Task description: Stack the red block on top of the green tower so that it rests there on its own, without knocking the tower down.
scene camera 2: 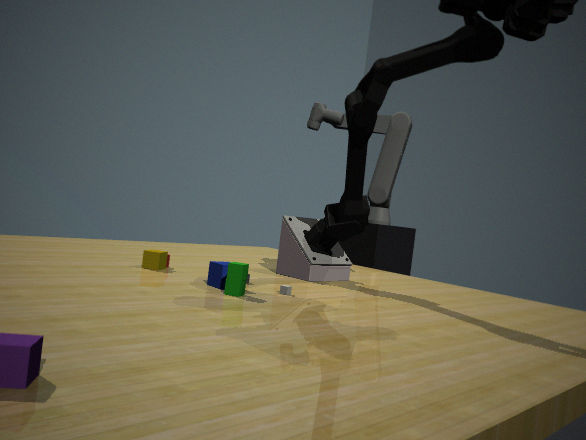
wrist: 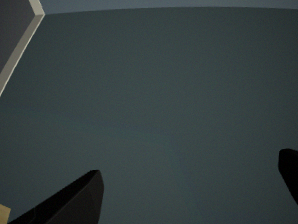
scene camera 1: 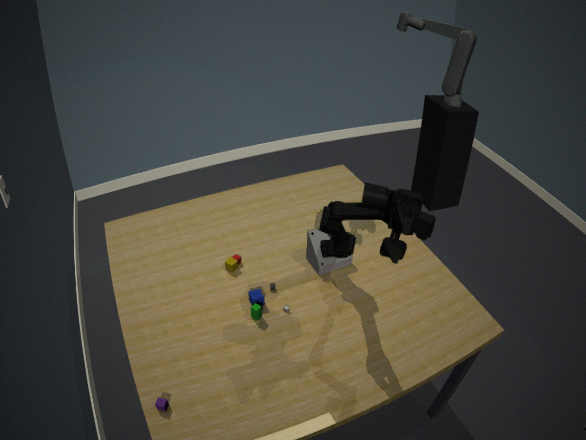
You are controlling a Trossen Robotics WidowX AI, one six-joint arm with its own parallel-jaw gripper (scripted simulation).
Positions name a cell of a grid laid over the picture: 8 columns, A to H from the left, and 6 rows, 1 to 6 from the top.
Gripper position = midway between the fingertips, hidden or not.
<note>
The gripper (scene camera 1: F4) is open and holds nothing.
The gripper also shows in the wrist view (wrist: F5).
</note>
